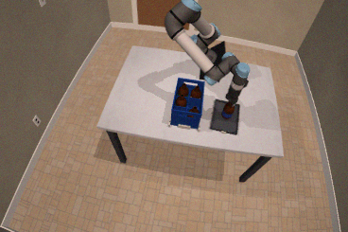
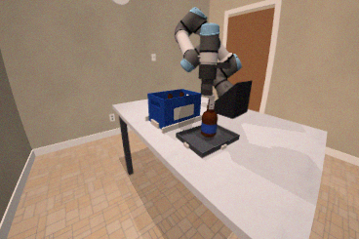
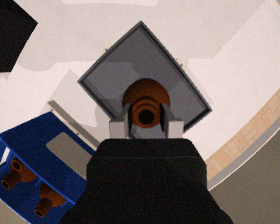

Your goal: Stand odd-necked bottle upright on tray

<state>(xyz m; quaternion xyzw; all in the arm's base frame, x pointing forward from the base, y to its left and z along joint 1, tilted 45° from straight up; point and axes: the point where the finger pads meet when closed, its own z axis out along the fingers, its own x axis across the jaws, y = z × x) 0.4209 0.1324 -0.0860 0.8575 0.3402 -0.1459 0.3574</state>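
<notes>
Right now my hand is 7 cm above the bottle. From my hand the other things lie so: dark tray 16 cm below; blue crate 1 cm behind, 28 cm to the right, 9 cm below.
</notes>
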